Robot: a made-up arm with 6 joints. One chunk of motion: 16 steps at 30 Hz.
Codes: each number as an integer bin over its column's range. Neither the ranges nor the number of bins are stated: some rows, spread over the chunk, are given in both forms.
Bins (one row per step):
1: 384 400 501 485 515 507
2: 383 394 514 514 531 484
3: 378 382 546 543 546 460
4: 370 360 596 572 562 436
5: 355 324 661 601 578 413
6: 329 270 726 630 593 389
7: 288 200 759 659 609 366
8: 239 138 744 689 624 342
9: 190 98 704 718 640 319
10: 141 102 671 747 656 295
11: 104 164 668 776 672 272
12: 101 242 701 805 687 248
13: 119 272 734 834 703 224
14: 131 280 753 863 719 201
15: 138 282 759 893 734 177
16: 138 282 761 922 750 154
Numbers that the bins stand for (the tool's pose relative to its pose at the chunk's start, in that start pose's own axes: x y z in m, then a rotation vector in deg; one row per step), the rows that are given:
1: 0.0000 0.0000 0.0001 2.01 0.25 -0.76
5: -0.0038 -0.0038 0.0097 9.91 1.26 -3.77
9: -0.0253 -0.0151 0.0123 17.87 2.25 -6.78
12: -0.0369 -0.0079 0.0121 23.79 3.00 -9.06
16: -0.0320 -0.0059 0.0157 31.76 4.01 -12.07
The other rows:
2: -0.0002 -0.0003 0.0009 3.99 0.50 -1.50
3: -0.0008 -0.0009 0.0028 5.96 0.74 -2.27
4: -0.0019 -0.0020 0.0058 7.93 1.00 -3.03
6: -0.0072 -0.0065 0.0136 11.88 1.50 -4.54
7: -0.0125 -0.0100 0.0156 13.86 1.75 -5.28
8: -0.0189 -0.0131 0.0147 15.90 1.99 -6.05
10: -0.0317 -0.0149 0.0103 19.85 2.51 -7.55
11: -0.0365 -0.0118 0.0101 21.82 2.76 -8.29
13: -0.0345 -0.0064 0.0141 25.77 3.26 -9.82
14: -0.0330 -0.0060 0.0152 27.74 3.52 -10.56
15: -0.0320 -0.0059 0.0156 29.78 3.76 -11.33

